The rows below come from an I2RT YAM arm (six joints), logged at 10 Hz.
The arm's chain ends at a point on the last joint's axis. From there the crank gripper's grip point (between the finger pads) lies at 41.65 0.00 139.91 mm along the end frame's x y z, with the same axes.
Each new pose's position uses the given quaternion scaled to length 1; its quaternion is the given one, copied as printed.
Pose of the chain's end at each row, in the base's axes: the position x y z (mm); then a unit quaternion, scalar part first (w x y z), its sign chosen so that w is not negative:
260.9, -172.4, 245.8, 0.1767, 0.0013, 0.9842, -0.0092
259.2, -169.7, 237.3, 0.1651, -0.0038, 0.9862, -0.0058
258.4, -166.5, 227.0, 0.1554, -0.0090, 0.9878, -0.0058
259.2, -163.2, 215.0, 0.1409, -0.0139, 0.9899, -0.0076
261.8, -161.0, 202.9, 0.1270, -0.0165, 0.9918, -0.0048
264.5, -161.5, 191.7, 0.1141, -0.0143, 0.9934, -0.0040
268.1, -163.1, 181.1, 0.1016, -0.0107, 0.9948, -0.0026
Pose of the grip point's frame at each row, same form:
270.5, -175.0, 100.2, 0.1767, 0.0013, 0.9842, -0.0092
265.4, -171.5, 91.5, 0.1651, -0.0038, 0.9862, -0.0058
261.7, -168.5, 81.1, 0.1554, -0.0090, 0.9878, -0.0058
258.3, -166.0, 69.1, 0.1409, -0.0139, 0.9899, -0.0076
256.8, -163.2, 57.0, 0.1270, -0.0165, 0.9918, -0.0048
255.7, -163.4, 46.0, 0.1141, -0.0143, 0.9934, -0.0040
255.6, -164.4, 35.7, 0.1016, -0.0107, 0.9948, -0.0026

